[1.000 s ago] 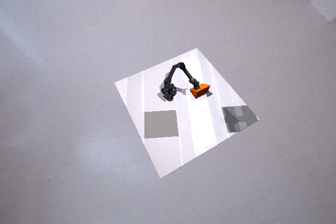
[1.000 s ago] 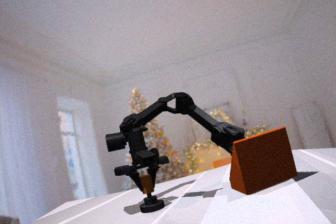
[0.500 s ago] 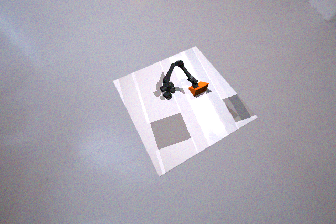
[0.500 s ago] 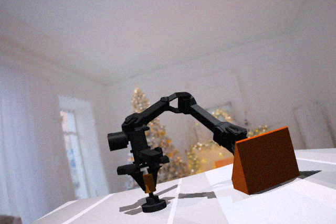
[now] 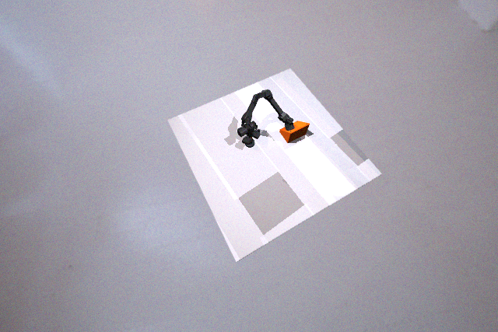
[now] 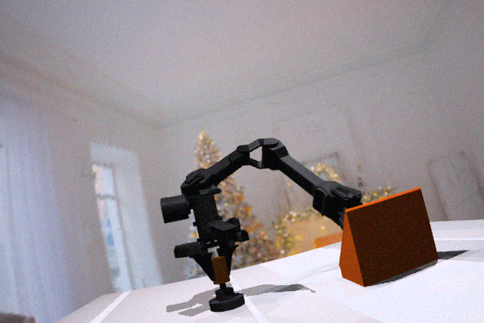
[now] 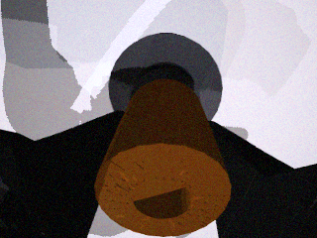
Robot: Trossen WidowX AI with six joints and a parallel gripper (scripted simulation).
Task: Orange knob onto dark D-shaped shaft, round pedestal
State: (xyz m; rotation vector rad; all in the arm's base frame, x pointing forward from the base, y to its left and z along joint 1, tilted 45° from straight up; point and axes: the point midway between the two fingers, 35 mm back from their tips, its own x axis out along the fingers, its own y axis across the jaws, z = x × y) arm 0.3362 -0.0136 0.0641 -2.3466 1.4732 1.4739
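Now: gripper tip 2 cm below the orange knob. The rest, counted from my gripper tip: dark pedestal 4 cm below.
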